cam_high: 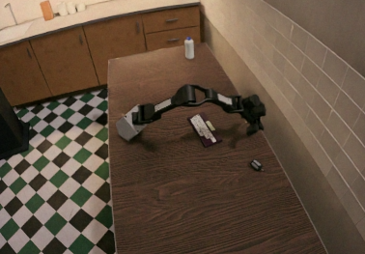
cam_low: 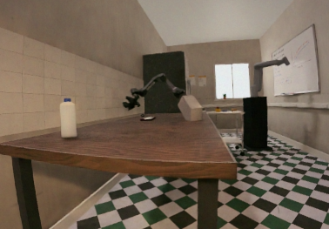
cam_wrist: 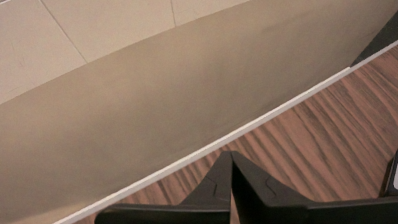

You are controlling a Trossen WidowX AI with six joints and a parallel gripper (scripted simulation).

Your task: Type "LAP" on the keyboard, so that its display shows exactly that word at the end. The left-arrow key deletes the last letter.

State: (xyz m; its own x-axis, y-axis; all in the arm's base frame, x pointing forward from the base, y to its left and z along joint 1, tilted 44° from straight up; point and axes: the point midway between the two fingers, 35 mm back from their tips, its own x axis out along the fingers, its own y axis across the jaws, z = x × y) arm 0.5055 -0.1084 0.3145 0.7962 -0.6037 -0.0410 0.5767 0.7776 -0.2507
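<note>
My gripper is now 21 cm past the left-arrow key, 9 cm to the right of it and 9 cm above it. From my hand the other things lie so: white bottle 4 cm ahead, 93 cm to the left, 2 cm below; small dark object 10 cm behind, 16 cm to the right, 9 cm below.
</note>
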